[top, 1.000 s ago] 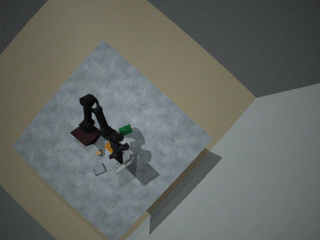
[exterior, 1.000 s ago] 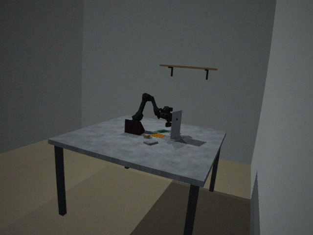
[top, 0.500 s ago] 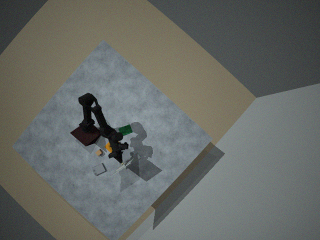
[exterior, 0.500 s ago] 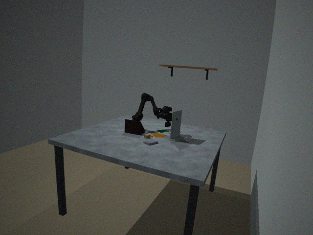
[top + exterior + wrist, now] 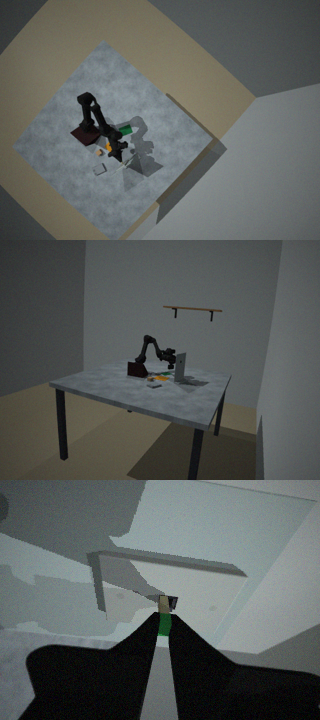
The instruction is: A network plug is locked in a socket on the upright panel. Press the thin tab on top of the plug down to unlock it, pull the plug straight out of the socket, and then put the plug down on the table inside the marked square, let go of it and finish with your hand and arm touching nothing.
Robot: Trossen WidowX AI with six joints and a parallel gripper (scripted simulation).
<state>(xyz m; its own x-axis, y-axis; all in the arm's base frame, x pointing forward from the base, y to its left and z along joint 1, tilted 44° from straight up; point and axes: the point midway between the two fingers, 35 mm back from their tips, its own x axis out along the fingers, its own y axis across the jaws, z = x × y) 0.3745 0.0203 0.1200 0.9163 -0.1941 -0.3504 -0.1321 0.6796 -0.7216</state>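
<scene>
My gripper tip is 180 mm above the orange square, 130 mm past it and 40 mm to the left of it. Also, from my gripper tip: upright grey panel 60 mm below, 40 mm ahead, 10 mm to the right; then network plug right at my gripper tip; then flat grey block 270 mm to the right, 170 mm below, 80 mm behind.
</scene>
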